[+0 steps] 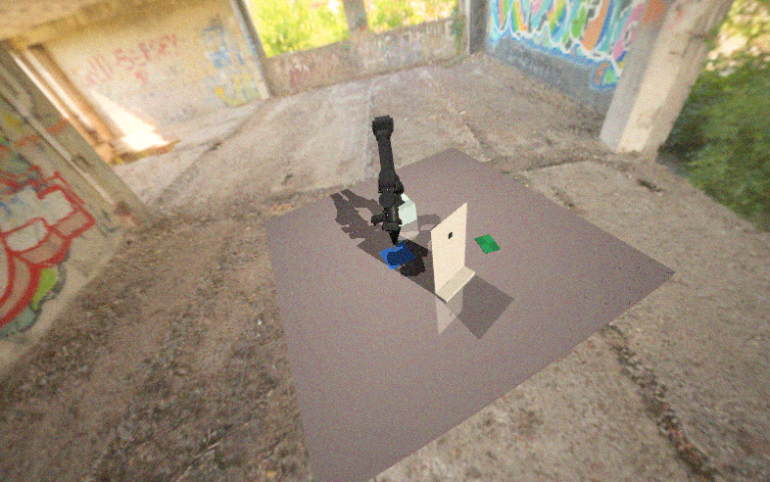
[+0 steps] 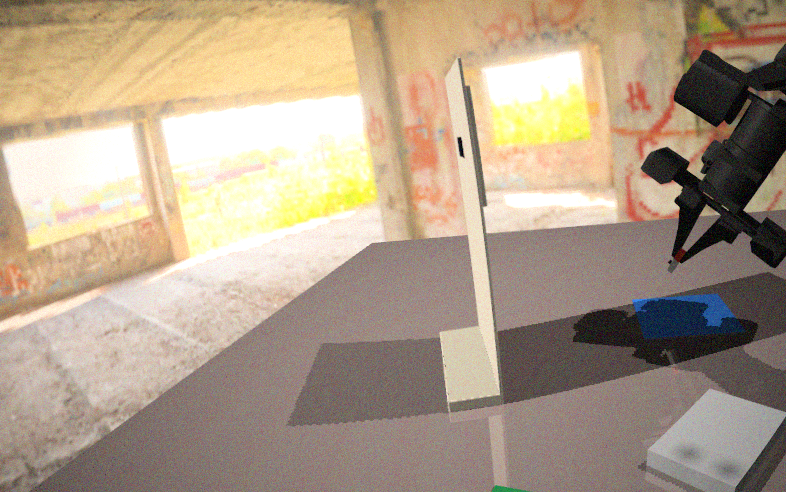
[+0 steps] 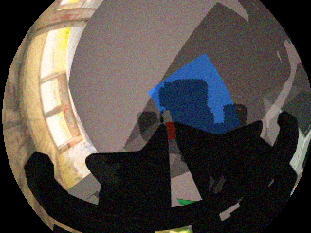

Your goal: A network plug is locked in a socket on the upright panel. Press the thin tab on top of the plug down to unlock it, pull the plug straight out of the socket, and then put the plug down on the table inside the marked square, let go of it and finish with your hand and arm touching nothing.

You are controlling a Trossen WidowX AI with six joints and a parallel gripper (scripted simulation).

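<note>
The blue marked square is 1 cm behind my gripper tip, 1 cm to the left of it and 7 cm below it. Also, from my gripper tip: upright cream panel (25 cm ahead, 7 cm to the left, 7 cm above); network plug (right at my gripper tip); flat pale grey block (7 cm ahead, 26 cm to the left, 7 cm below).
</note>
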